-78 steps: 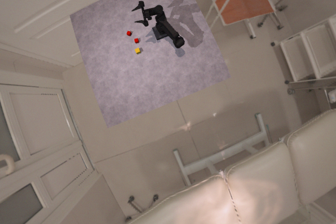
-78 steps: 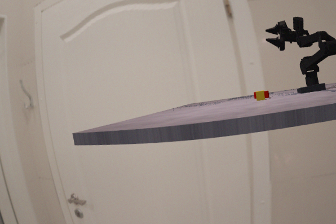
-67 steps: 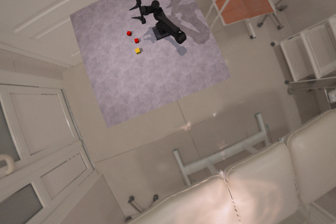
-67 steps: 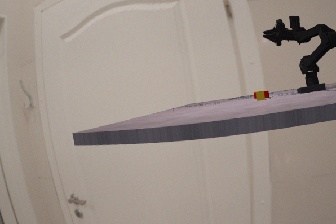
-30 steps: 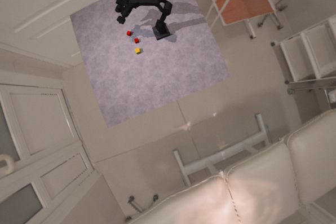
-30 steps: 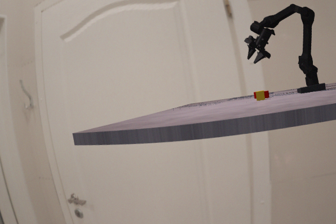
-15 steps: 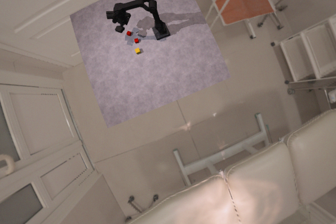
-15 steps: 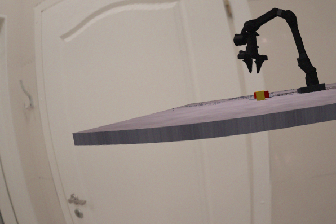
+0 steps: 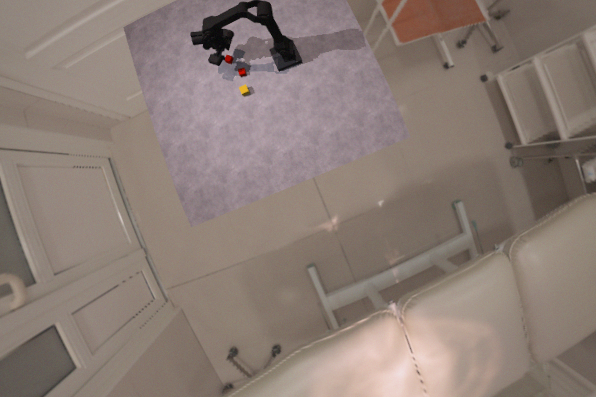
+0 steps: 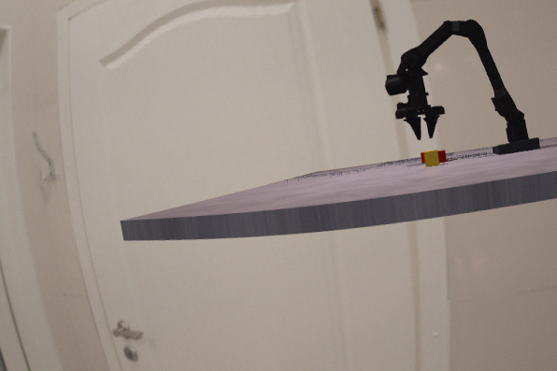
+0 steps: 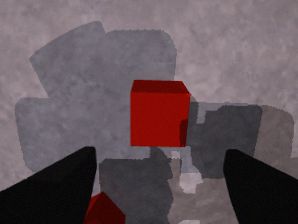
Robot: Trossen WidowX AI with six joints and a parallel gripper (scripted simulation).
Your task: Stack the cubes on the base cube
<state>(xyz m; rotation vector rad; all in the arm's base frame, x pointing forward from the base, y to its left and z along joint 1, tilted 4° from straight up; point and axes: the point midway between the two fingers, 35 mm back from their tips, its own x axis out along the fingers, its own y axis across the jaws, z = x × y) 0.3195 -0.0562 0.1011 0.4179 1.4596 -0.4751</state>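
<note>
My gripper tip is 5 cm past the yellow base cube, 20 cm to the right of it and 5 cm above it.
</note>
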